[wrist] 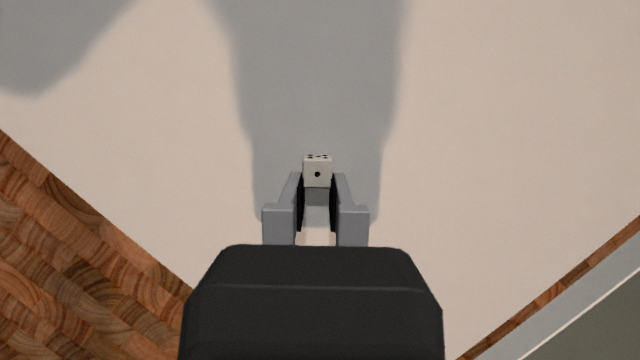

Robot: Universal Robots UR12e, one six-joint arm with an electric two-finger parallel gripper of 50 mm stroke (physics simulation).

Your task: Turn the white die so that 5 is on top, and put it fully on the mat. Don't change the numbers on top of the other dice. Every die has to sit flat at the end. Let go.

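Places are measured from the arm's base along level axes (x ahead, y left, z up), in millimetres.
Pixels of known places: gripper, between the fingertips: (317, 190).
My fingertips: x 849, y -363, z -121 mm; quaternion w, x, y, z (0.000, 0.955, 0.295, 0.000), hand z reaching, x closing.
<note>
Behind a point stands the place of what it marks.
The white die (317, 172) @[x 841, y -351, z -105 mm] is between the fingertips in the wrist view, a little below the middle. Its face towards the camera has one black pip. The narrow, foreshortened face at its far edge has several pips, too slanted to count surely. My gripper (317, 190) @[x 849, y -363, z -121 mm] is shut on the white die, with one dark pad against each side. The die lies squarely between the pads. A dark patch of shadow shows just below it; whether it touches the surface is hard to tell. No separate mat that I can make out and no other dice show in this view.
A large pale beige surface (500, 125) @[x 912, y -271, z -122 mm] spreads under the gripper, with broad grey shadows at the top. Brown wood blocks (75, 260) lie beyond its edge at the lower left. A thin wood strip (550, 295), a grey band and a dark green-grey area show at the lower right.
</note>
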